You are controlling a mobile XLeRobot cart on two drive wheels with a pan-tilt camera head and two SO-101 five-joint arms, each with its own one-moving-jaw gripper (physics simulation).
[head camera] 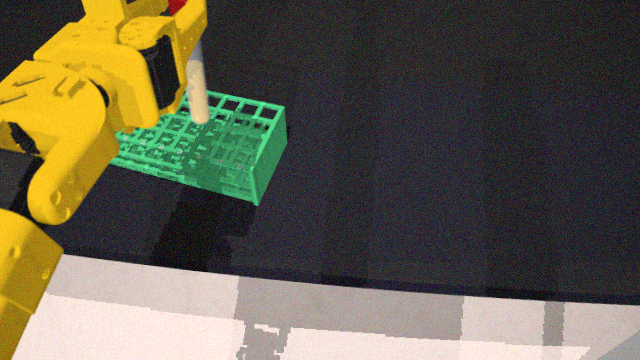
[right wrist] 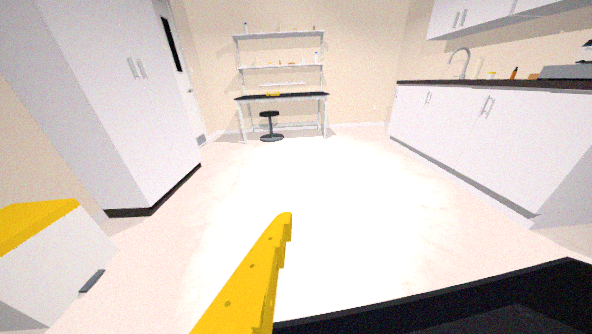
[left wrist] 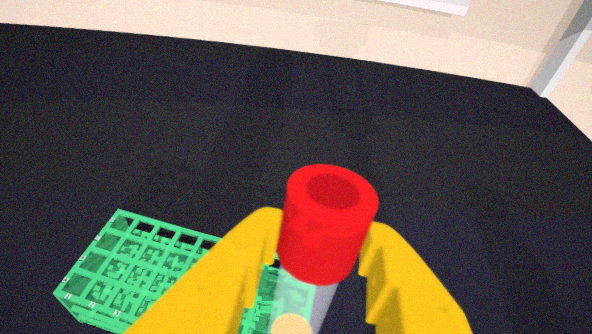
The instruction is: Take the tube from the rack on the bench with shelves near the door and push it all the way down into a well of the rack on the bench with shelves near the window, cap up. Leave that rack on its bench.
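Places are measured from the left arm's base along level axes (x left, y back, z up), in centimetres.
Pixels of known places: left hand at its tool point: (left wrist: 279,230); right hand at its tool point: (right wrist: 291,222).
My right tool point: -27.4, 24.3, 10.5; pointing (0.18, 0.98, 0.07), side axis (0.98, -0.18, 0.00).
Note:
Behind a point stands the place of what it marks, as x, y, z.
The tube (head camera: 198,95) @(-8.0, -31.2, 16.9) (left wrist: 320,225) @(-7.7, -32.1, 24.7) has a red cap and a pale lower part. It is held cap up, its lower end over the green rack in the head camera. My left gripper (left wrist: 322,240) @(-7.0, -32.7, 23.7) is shut on the tube just at and below the cap. The green rack (head camera: 271,155) @(-11.6, -38.5, 1.6) (left wrist: 86,254) @(7.2, -43.7, 4.4) stands on the dark bench top (head camera: 425,200) @(-27.6, -34.7, -1.3) (left wrist: 450,150) @(-40.9, -66.8, -1.3); part of it is hidden behind my left arm and jaws. Whether the tube's lower end is inside a well cannot be told. My right gripper shows one notched jaw in the right wrist view, so it is fully open.
In the right wrist view, a far bench with shelves (right wrist: 280,96) @(-17.8, 293.5, -2.3) holds a yellow rack (right wrist: 273,94) @(-28.3, 312.3, 1.7), with a black stool (right wrist: 270,114) @(-36.9, 304.3, -30.3) before it. A tall white cabinet (right wrist: 125,110) @(-134.9, 150.9, 5.5) stands at the left, a sink counter (right wrist: 465,130) @(135.2, 134.0, -26.1) at the right. The near bench's dark edge (right wrist: 425,305) crosses the bottom.

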